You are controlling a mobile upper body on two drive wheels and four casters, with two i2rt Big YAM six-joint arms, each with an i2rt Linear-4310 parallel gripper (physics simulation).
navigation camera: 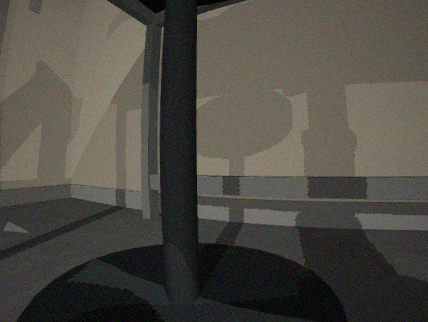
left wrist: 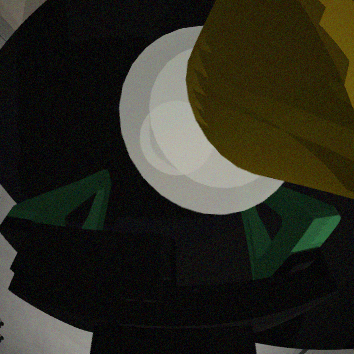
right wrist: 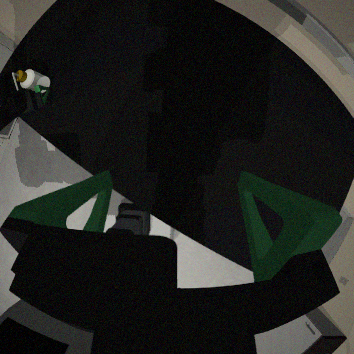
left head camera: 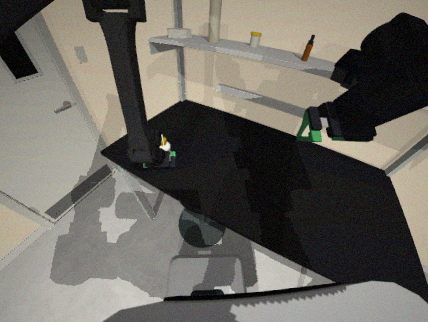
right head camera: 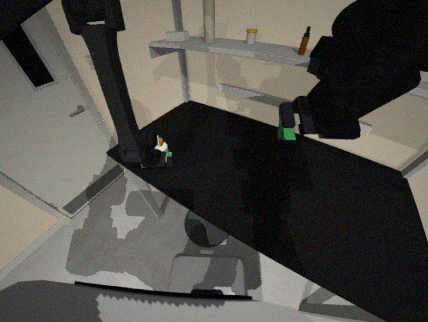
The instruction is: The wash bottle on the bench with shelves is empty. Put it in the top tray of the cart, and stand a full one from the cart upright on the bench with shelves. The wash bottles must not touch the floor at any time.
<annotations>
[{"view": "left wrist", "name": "my left gripper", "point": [173, 176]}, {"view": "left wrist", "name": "white wash bottle with yellow cap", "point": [215, 117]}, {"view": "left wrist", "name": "bench with shelves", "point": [69, 69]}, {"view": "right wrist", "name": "my right gripper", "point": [174, 177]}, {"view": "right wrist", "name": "bench with shelves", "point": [174, 106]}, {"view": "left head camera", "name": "my right gripper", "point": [315, 137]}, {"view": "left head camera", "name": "bench with shelves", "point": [337, 216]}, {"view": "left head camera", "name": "door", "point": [57, 144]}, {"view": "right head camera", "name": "my right gripper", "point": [298, 135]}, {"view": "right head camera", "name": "bench with shelves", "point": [344, 222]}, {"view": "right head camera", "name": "door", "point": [61, 140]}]
</annotations>
